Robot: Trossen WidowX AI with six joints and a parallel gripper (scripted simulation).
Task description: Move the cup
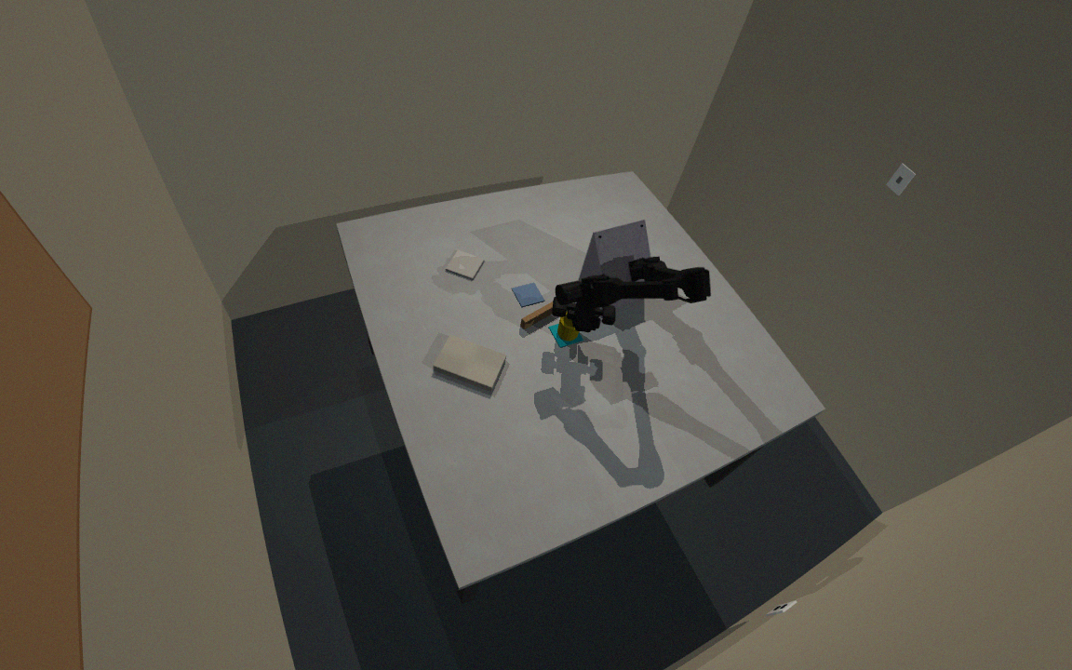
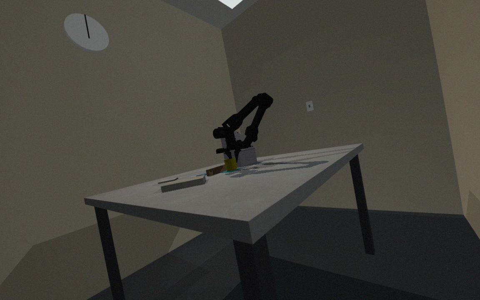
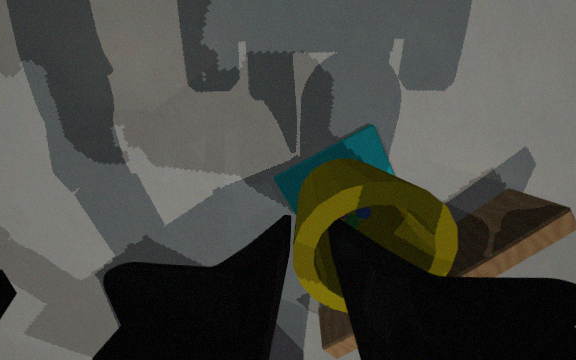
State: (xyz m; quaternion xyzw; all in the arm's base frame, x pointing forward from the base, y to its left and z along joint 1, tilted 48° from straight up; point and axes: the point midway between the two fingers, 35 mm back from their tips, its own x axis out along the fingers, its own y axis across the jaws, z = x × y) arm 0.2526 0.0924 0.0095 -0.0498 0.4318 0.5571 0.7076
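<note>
Now: the yellow cup 2 cm ahead of my gripper tip, 1 cm to the right of it and 1 cm below it. From my gripper tip the other things lie so: wooden bar (11 cm to the right, 4 cm ahead, 3 cm below); green marble (3 cm to the right, 2 cm below, 2 cm ahead); teal pad (5 cm below, 2 cm to the right, 2 cm ahead).
</note>
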